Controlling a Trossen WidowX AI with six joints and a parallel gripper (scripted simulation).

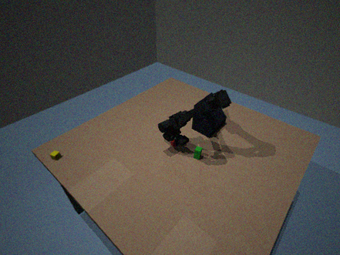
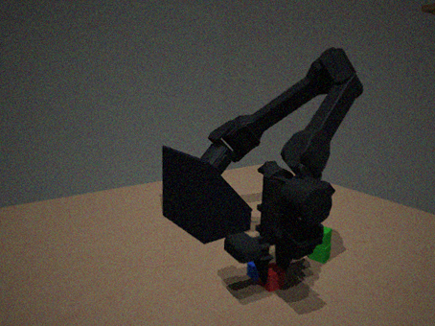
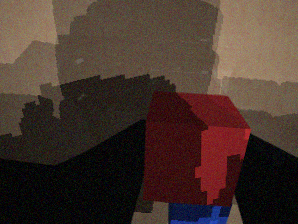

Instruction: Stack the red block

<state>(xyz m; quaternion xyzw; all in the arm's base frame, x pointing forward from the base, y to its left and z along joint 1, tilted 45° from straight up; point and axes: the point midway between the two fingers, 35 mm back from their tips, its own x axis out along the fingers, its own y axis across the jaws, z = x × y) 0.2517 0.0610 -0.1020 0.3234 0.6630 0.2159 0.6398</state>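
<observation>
The red block is 10 mm above my gripper tip. Round my gripper tip: blue block (40 mm behind); then yellow block (520 mm ahead, 470 mm to the right, 10 mm above); then small purple block (10 mm to the left).
</observation>
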